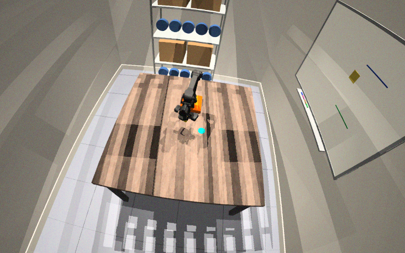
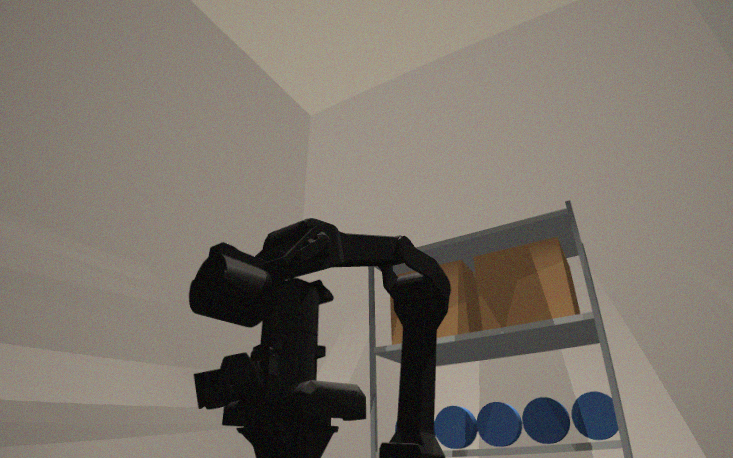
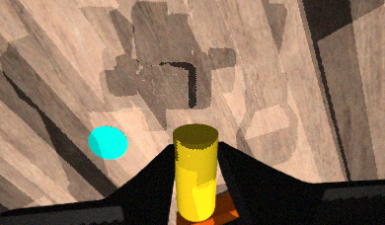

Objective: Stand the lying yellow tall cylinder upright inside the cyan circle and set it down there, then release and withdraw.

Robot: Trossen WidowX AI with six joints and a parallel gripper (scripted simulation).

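My gripper tip is 2 cm past the yellow cylinder and 1 cm to the right of it. Round my gripper tip: cyan circle: 14 cm to the left, 13 cm below, 1 cm ahead.
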